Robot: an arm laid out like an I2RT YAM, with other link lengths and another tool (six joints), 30 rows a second.
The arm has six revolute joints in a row. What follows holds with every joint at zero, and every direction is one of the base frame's.
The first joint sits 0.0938 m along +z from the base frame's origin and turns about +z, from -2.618 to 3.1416 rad.
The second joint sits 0.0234 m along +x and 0.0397 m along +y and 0.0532 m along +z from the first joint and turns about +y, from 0 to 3.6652 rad.
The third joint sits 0.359 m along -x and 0.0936 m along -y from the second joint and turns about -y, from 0 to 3.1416 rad.
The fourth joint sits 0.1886 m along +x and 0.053 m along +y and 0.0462 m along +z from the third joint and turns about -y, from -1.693 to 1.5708 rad.
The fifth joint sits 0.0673 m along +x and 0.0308 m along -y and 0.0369 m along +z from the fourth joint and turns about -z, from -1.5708 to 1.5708 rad.
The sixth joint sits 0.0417 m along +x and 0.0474 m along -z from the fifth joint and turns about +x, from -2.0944 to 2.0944 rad.
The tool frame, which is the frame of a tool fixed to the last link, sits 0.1 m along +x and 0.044 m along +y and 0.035 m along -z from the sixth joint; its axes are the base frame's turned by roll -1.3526, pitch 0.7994 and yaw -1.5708 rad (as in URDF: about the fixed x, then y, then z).
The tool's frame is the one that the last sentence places.
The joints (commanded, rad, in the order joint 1, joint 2, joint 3, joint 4, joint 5, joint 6), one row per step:
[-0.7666, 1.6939, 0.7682, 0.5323, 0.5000, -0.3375]
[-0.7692, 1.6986, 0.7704, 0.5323, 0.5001, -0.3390]
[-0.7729, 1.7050, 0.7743, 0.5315, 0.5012, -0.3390]
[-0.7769, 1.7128, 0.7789, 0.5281, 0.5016, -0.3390]
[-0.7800, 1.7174, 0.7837, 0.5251, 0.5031, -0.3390]
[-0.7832, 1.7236, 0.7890, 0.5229, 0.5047, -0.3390]
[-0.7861, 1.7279, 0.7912, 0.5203, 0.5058, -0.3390]
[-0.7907, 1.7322, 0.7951, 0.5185, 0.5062, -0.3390]
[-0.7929, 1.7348, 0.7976, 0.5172, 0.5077, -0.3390]
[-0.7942, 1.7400, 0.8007, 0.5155, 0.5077, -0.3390]
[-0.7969, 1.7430, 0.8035, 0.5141, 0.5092, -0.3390]
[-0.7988, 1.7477, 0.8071, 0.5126, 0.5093, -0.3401]
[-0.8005, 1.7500, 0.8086, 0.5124, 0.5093, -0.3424]
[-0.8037, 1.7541, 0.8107, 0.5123, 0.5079, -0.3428]
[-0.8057, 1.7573, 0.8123, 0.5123, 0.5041, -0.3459]
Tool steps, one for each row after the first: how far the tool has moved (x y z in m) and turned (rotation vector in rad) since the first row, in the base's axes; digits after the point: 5 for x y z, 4 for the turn. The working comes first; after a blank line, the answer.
Tool pose at each row, in the base's axes (x y z in m, rotation vector in rad; the steps are taken from these numbers as rounded here):
[0.22698, -0.32047, 0.24774, 0.0423, 2.1587, -1.8404]
[0.22680, -0.32180, 0.24671, 0.0421, 2.1629, -1.8414]
[0.22657, -0.32378, 0.24550, 0.0452, 2.1682, -1.8429]
[0.22628, -0.32576, 0.24354, 0.0465, 2.1772, -1.8424]
[0.22599, -0.32747, 0.24289, 0.0496, 2.1819, -1.8442]
[0.22593, -0.32948, 0.24194, 0.0526, 2.1870, -1.8459]
[0.22528, -0.33065, 0.24063, 0.0542, 2.1937, -1.8462]
[0.22453, -0.33255, 0.23997, 0.0585, 2.1980, -1.8480]
[0.22411, -0.33365, 0.23960, 0.0613, 2.2008, -1.8499]
[0.22442, -0.33470, 0.23836, 0.0608, 2.2056, -1.8488]
[0.22389, -0.33599, 0.23791, 0.0641, 2.2088, -1.8508]
[0.22400, -0.33726, 0.23701, 0.0636, 2.2128, -1.8511]
[0.22370, -0.33807, 0.23654, 0.0620, 2.2152, -1.8525]
[0.22340, -0.33934, 0.23561, 0.0631, 2.2185, -1.8520]
[0.22353, -0.34005, 0.23478, 0.0579, 2.2209, -1.8501]

[-0.00018, -0.00133, -0.00103, 0.0014, 0.0032, -0.0022]
[-0.00041, -0.00331, -0.00224, 0.0034, 0.0058, -0.0068]
[-0.00070, -0.00529, -0.00420, 0.0078, 0.0106, -0.0112]
[-0.00099, -0.00700, -0.00485, 0.0094, 0.0130, -0.0157]
[-0.00105, -0.00901, -0.00580, 0.0111, 0.0157, -0.0203]
[-0.00170, -0.01018, -0.00711, 0.0141, 0.0193, -0.0242]
[-0.00245, -0.01208, -0.00777, 0.0156, 0.0210, -0.0292]
[-0.00287, -0.01318, -0.00814, 0.0162, 0.0224, -0.0328]
[-0.00256, -0.01423, -0.00938, 0.0189, 0.0251, -0.0341]
[-0.00309, -0.01552, -0.00983, 0.0196, 0.0266, -0.0382]
[-0.00298, -0.01679, -0.01073, 0.0212, 0.0295, -0.0398]
[-0.00328, -0.01760, -0.01120, 0.0214, 0.0323, -0.0407]
[-0.00358, -0.01887, -0.01213, 0.0232, 0.0337, -0.0425]
[-0.00345, -0.01958, -0.01296, 0.0247, 0.0366, -0.0399]

